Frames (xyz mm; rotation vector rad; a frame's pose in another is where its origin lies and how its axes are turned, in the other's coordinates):
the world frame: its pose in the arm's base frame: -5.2 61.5 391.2 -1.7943 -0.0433 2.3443
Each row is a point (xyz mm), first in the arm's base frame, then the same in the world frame.
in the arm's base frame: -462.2 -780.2 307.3
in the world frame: 53.8 898.0 339.2
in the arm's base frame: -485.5 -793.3 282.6
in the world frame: 81.0 917.3 353.7
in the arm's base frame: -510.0 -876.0 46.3
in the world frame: 298.7 1034.2 306.5
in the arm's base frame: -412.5 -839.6 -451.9
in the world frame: 755.5 1054.0 83.0
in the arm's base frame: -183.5 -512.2 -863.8
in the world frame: 1145.7 759.0 -217.0
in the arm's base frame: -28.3 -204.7 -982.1
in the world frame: 1271.1 453.0 -369.5
